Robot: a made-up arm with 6 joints.
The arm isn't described. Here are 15 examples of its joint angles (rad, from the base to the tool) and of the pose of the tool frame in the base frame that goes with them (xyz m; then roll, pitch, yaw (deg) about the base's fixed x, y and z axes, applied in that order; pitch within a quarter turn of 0, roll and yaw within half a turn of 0).
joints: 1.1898 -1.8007 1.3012 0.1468 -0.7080 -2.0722
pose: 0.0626 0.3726 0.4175 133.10 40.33 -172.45
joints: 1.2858 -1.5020 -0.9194 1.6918 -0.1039 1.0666
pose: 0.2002 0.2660 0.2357 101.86 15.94 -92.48
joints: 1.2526 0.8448 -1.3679 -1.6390 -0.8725 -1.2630
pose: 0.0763 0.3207 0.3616 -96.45 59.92 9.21
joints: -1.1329 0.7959 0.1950 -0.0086 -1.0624 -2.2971
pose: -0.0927 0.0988 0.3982 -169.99 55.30 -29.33
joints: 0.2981 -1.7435 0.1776 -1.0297 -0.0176 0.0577
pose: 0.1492 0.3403 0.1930 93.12 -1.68 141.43
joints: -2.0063 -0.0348 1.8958 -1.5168 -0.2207 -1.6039
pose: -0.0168 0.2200 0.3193 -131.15 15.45 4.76
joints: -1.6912 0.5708 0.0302 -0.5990 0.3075 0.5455
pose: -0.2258 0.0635 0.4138 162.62 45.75 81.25
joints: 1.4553 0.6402 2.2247 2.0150 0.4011 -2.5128
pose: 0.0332 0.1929 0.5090 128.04 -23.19 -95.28
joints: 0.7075 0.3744 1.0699 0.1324 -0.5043 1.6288
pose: 0.1351 0.0242 0.5702 -106.44 -35.80 75.83
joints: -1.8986 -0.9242 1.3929 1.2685 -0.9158 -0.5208
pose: 0.1423 0.3327 0.3359 103.91 -43.79 84.80
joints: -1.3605 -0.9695 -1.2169 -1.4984 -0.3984 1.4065
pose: -0.0444 -0.0101 0.5022 175.61 19.71 174.61
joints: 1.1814 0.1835 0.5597 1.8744 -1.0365 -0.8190
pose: 0.1852 0.1814 0.6082 -18.20 13.24 60.37
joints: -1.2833 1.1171 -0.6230 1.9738 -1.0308 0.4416
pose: -0.1026 0.0980 0.3072 121.09 24.18 85.63
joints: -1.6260 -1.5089 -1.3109 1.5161 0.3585 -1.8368
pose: -0.1123 0.1699 0.5167 104.00 2.52 -65.53
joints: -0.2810 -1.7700 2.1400 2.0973 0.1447 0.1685
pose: -0.1173 0.2433 0.6121 -101.19 -9.01 78.88
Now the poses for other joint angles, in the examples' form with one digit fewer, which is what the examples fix.
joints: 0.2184 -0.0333 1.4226 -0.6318 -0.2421 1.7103
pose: 0.239 0.077 0.527 -86.7 -43.8 99.9
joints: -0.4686 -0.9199 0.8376 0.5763 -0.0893 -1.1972
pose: 0.155 0.357 0.343 106.8 3.5 148.7
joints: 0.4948 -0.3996 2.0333 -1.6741 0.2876 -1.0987
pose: 0.172 0.308 0.556 43.4 -20.9 176.9
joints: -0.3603 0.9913 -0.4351 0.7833 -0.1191 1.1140
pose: 0.052 0.070 0.207 55.7 13.4 70.0
